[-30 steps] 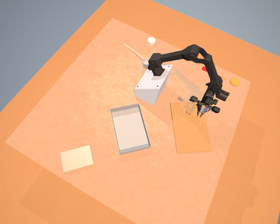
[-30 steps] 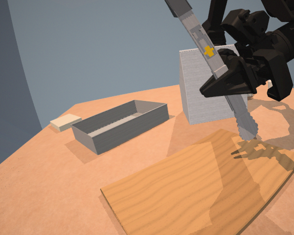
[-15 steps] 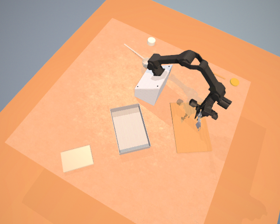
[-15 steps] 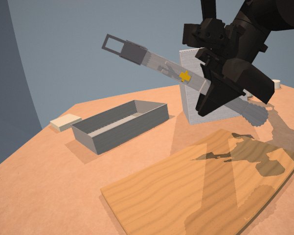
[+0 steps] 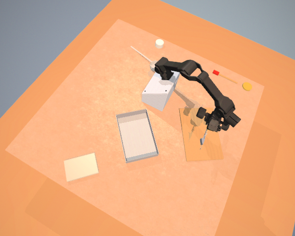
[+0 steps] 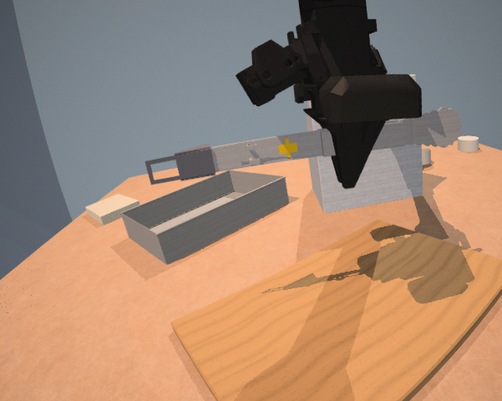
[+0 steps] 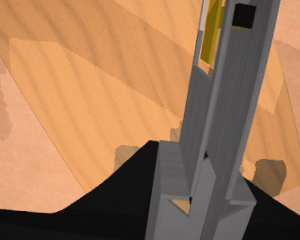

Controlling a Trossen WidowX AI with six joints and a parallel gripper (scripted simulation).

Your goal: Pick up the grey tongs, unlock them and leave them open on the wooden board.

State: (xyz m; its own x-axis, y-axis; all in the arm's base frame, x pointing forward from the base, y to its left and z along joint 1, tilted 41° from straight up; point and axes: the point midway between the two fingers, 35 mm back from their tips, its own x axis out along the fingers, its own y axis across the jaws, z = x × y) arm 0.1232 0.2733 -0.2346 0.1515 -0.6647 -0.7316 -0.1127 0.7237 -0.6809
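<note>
Now: the wooden board 14 cm below my gripper tip. Round my gripper tip: red-headed stick (51 cm behind, 14 cm below, 7 cm to the right); grey roasting tin (33 cm to the right, 26 cm ahead, 12 cm below); yellow lock piece (5 cm ahead, 4 cm above, 1 cm to the left).
</note>
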